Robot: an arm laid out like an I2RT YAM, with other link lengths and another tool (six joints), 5 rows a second.
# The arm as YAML. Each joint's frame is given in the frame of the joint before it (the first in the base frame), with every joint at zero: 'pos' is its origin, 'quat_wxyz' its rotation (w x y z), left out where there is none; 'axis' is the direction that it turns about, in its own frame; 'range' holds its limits. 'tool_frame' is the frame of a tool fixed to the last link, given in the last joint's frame.
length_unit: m
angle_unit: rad
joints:
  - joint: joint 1
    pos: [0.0, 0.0, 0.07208]
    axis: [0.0, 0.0, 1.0]
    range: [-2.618, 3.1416]
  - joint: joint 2
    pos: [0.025, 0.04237, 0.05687]
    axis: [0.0, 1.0, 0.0]
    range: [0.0, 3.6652]
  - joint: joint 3
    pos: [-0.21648, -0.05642, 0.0]
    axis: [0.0, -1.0, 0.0]
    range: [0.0, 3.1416]
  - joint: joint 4
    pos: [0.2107, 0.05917, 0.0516]
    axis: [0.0, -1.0, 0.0]
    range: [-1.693, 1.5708]
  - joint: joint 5
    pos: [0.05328, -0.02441, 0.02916]
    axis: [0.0, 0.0, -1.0]
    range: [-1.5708, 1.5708]
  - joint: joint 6
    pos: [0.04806, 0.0, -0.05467]
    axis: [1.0, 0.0, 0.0]
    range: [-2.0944, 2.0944]
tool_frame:
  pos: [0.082, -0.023, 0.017]
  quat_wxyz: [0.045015, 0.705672, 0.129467, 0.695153]
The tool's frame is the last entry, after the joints.
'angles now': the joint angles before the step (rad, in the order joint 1, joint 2, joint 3, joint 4, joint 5, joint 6). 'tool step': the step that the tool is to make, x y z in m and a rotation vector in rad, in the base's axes. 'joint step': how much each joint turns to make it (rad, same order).
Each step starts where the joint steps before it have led.
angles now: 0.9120, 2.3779, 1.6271, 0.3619, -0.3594, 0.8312
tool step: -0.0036, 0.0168, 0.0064, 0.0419, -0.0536, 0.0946
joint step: 0.0062, 0.0421, 0.0617, 0.0264, -0.0765, -0.0514
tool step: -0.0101, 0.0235, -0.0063, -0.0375, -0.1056, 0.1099
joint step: 0.0325, 0.0888, 0.1370, -0.0778, -0.0351, -0.1419
